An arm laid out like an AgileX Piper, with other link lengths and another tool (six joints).
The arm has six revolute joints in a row. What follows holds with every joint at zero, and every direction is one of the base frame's. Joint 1 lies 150.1 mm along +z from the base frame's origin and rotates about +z. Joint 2 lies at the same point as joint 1 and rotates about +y. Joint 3 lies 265.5 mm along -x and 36.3 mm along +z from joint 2 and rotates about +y. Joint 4 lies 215.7 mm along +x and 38.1 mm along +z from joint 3 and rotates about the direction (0.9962, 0, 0.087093). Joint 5 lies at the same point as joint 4 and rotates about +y. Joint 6 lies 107 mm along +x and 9.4 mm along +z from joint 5 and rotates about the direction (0.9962, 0, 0.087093). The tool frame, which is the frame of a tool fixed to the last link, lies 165.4 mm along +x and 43 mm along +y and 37.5 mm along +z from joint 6; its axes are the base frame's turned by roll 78.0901, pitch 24.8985 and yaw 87.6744 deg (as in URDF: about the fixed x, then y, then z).
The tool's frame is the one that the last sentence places.
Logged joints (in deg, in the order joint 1, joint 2, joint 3, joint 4, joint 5, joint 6), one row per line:
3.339, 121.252, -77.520, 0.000, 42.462, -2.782
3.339, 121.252, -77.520, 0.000, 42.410, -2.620
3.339, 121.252, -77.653, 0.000, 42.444, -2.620
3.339, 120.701, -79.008, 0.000, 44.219, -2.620
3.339, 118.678, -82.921, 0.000, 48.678, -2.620
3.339, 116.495, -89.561, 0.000, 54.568, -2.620
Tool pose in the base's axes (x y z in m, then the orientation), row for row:
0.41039, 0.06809, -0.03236, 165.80, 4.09, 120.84
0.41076, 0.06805, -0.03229, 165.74, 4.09, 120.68
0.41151, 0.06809, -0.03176, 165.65, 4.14, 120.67
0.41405, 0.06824, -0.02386, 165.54, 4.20, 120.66
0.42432, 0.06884, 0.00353, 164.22, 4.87, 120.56
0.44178, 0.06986, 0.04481, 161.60, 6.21, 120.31
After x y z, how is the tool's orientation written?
As angles about the fixed x, y, z axes (roll, pitch, yaw), in degrees.
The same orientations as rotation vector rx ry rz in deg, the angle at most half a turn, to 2 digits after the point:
82.66, 147.15, 15.31
82.84, 146.99, 15.36
82.79, 146.91, 15.43
82.73, 146.81, 15.52
82.02, 145.67, 16.60
80.60, 143.39, 18.67

